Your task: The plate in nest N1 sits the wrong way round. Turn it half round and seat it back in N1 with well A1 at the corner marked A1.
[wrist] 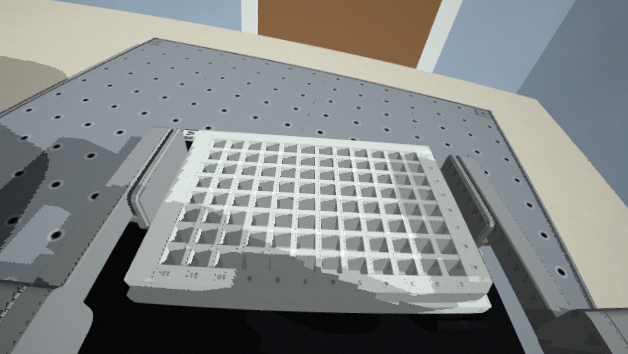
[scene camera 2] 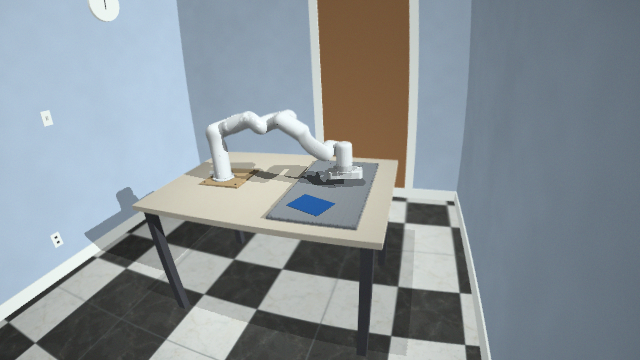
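The white plate [wrist: 320,200] lies level, with its number row 1 to 12 along the near edge and its A and 1 marks at the near right corner. The black nest N1 [wrist: 350,332] shows below and in front of it. The nest's A1 label [wrist: 190,134] shows at the far left corner, partly covered, diagonally opposite the plate's A1 corner. My gripper [scene camera 2: 345,176] [wrist: 315,187] is shut on the plate, with one finger pad against each short side. Whether the plate is fully down in the nest cannot be told. In the scene view my gripper hides the plate.
The grey board with holes [scene camera 2: 345,215] [wrist: 250,80] lies under the nest on the beige table [scene camera 2: 225,205] [wrist: 565,150]. A blue square [scene camera 2: 311,205] lies on the board towards the table's front edge. The arm's wooden base plate [scene camera 2: 245,179] is at the left.
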